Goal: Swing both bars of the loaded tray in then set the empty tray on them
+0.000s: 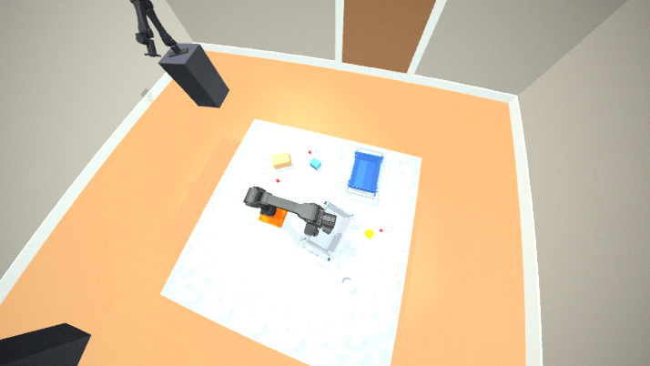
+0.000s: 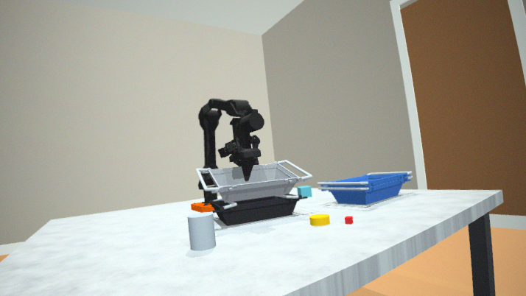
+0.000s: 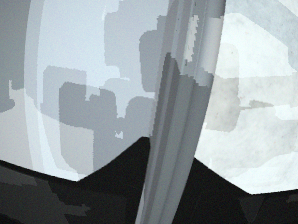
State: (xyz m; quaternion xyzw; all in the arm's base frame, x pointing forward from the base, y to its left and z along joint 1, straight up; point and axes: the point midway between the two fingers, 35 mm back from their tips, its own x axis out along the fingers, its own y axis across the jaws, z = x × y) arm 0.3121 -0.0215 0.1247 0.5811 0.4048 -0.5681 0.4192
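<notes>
Right now the grey tray is 70 mm ahead of my gripper tip, 20 mm to the right of it and 10 mm above it. The rest, counted from my gripper tip: cyan cube 110 mm behind, 390 mm to the left, 90 mm below; grey cylinder 210 mm ahead, 280 mm to the right, 80 mm below; yellow disc 300 mm ahead, 110 mm below.
</notes>
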